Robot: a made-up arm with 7 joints.
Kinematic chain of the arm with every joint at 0, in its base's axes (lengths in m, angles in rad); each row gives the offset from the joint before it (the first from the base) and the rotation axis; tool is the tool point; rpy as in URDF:
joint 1: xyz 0 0 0.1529 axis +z
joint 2: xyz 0 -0.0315 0.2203 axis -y
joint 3: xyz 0 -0.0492 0.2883 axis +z
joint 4: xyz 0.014 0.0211 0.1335 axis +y
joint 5: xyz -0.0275 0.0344 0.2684 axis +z
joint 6: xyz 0 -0.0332 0.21 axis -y
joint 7: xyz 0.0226 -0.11 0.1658 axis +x
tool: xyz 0 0 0 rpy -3.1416 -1.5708 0
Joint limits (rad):
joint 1: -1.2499..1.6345
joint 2: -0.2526..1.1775
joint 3: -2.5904..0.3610
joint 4: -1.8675..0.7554
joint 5: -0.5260..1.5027
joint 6: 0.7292..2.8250
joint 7: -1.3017..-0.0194
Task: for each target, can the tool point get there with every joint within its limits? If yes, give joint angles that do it. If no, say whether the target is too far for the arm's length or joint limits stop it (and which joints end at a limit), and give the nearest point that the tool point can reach.
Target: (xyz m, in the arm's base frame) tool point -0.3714 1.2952 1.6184
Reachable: no: too far | nearest point -0.2715 0.7310 1.0941 | short by 0.777 m
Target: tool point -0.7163 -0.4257 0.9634
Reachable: yes | joints 0.3799 0.7683 -0.3627 -0.3793 1.1722 0.9320 -0.2750
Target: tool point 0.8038 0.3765 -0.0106
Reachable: no: joint limits stop it (at a limit: joint 1, joint 2, joint 5, joint 6) | nearest point 0.3541 0.3595 0.2333 | short by 0.512 m
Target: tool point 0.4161 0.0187 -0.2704
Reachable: no: joint limits stop it (at a limit: joint 1, joint 2, joint 3, joint 4, joint 5) | nearest point 0.2977 -0.2269 -0.0443 | short by 0.354 m
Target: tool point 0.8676 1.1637 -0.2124
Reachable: no: too far | nearest point 0.2366 0.6799 0.2296 | short by 0.910 m
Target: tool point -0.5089 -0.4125 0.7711
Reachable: yes | joints 1.1344 0.3256 -0.9453 -1.1793 0.4759 1.0815 -0.6212
